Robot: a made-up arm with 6 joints.
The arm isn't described. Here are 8 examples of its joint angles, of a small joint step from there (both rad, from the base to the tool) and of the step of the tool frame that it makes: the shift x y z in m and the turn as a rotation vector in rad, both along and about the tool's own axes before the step.
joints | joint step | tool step
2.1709 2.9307 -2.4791 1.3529 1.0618 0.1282 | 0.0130 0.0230 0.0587 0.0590 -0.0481 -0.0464 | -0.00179 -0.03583 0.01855 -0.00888 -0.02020 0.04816
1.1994 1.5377 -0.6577 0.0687 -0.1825 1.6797 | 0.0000 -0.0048 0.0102 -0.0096 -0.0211 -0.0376 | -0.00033 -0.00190 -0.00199 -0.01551 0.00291 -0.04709
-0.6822 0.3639 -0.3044 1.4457 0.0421 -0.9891 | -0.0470 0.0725 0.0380 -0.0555 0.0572 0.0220 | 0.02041 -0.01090 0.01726 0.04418 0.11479 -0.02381
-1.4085 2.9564 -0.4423 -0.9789 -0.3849 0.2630 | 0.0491 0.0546 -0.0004 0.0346 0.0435 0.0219 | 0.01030 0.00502 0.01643 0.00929 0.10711 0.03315
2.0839 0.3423 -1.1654 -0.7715 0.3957 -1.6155 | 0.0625 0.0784 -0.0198 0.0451 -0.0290 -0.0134 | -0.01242 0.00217 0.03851 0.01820 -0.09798 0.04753
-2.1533 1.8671 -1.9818 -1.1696 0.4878 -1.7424 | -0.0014 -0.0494 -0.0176 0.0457 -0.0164 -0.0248 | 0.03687 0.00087 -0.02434 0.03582 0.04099 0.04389
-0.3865 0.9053 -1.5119 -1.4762 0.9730 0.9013 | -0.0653 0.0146 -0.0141 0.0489 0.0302 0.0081 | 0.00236 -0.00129 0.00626 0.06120 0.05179 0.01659
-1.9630 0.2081 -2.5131 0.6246 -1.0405 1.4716 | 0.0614 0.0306 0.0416 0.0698 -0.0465 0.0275 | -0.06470 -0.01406 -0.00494 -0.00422 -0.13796 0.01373
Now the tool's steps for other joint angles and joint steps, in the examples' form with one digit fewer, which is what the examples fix.
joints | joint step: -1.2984 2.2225 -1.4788 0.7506 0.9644 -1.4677 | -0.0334 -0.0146 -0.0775 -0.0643 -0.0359 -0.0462
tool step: -0.0098 -0.0209 -0.0392 0.1239 0.0033 -0.1050
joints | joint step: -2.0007 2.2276 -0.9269 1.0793 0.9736 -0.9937 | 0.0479 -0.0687 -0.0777 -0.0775 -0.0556 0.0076
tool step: -0.0265 0.0438 -0.0188 0.1038 -0.0464 -0.1739
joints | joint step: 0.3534 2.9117 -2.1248 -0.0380 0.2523 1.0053 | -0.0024 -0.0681 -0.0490 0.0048 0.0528 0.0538
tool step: -0.0348 0.0466 -0.0424 -0.0530 -0.0365 0.0614
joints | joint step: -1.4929 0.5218 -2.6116 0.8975 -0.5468 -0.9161 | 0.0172 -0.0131 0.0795 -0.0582 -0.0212 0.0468
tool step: 0.0209 -0.0102 -0.0028 0.0043 0.0286 -0.0203
